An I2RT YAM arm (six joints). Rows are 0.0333 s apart.
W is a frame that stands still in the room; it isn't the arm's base.
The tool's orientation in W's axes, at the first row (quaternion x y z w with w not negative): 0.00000, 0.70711, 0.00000, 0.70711
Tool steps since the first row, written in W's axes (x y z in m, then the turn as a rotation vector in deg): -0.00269, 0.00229, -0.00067, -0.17, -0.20, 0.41; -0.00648, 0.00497, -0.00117, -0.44, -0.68, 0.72; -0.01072, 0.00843, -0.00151, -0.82, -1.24, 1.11; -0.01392, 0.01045, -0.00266, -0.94, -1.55, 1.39; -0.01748, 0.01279, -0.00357, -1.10, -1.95, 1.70; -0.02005, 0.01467, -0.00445, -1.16, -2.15, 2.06
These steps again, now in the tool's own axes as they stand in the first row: 0.00067, 0.00229, -0.00269, -0.41, -0.20, -0.17; 0.00117, 0.00497, -0.00648, -0.72, -0.68, -0.44; 0.00151, 0.00843, -0.01072, -1.11, -1.24, -0.82; 0.00266, 0.01045, -0.01392, -1.39, -1.55, -0.94; 0.00357, 0.01279, -0.01748, -1.70, -1.95, -1.10; 0.00445, 0.01467, -0.02005, -2.06, -2.15, -1.16
